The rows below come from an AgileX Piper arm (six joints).
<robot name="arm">
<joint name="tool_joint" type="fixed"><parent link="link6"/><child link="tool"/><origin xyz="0 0 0" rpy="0 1.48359 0"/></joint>
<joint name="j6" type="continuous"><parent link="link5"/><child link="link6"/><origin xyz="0.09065 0 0.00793" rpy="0 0 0"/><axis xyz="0.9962 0 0.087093"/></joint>
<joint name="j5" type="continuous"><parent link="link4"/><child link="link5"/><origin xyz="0 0 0" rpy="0 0 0"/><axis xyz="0 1 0"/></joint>
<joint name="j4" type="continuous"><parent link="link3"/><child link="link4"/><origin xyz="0.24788 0 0.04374" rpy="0 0 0"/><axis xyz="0.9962 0 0.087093"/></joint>
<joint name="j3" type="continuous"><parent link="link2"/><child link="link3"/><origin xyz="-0.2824 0 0.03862" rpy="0 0 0"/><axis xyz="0 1 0"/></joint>
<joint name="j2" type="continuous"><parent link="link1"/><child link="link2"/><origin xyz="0 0 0" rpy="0 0 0"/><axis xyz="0 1 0"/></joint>
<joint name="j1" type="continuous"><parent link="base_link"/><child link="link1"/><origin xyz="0 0 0.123" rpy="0 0 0"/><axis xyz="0 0 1"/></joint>
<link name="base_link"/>
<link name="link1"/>
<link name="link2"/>
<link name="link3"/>
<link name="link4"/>
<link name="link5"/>
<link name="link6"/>
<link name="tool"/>
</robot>
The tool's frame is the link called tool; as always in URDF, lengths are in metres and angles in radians. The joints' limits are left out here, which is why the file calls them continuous.
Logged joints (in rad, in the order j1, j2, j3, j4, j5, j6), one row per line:
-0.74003, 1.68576, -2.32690, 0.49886, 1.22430, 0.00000
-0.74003, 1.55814, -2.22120, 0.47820, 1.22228, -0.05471
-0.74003, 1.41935, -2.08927, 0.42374, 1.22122, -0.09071
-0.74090, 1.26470, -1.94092, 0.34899, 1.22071, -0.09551
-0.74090, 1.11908, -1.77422, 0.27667, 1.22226, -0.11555
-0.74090, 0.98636, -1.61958, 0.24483, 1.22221, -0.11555
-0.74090, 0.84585, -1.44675, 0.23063, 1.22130, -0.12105
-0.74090, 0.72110, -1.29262, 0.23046, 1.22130, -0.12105
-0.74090, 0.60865, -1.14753, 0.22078, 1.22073, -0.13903
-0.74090, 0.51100, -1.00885, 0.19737, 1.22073, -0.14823
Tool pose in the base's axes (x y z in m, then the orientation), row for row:
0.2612, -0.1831, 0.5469, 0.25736, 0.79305, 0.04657, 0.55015
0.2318, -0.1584, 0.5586, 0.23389, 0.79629, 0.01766, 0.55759
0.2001, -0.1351, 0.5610, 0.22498, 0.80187, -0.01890, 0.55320
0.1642, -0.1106, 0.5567, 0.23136, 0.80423, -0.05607, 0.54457
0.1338, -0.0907, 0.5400, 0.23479, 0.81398, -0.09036, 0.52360
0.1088, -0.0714, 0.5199, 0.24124, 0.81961, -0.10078, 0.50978
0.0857, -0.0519, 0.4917, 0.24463, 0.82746, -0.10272, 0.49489
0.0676, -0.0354, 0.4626, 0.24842, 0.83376, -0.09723, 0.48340
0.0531, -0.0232, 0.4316, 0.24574, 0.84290, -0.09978, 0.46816
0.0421, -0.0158, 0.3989, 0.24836, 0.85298, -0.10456, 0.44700
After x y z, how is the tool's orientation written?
As a quaternion, x y z w.
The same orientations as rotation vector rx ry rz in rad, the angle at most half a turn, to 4 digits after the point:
0.6091, 1.8771, 0.1102
0.5519, 1.8788, 0.0417
0.5318, 1.8955, -0.0447
0.5489, 1.9080, -0.1330
0.5620, 1.9485, -0.2163
0.5809, 1.9737, -0.2427
0.5929, 2.0056, -0.2490
0.6052, 2.0311, -0.2369
0.6027, 2.0673, -0.2447
0.6149, 2.1119, -0.2589

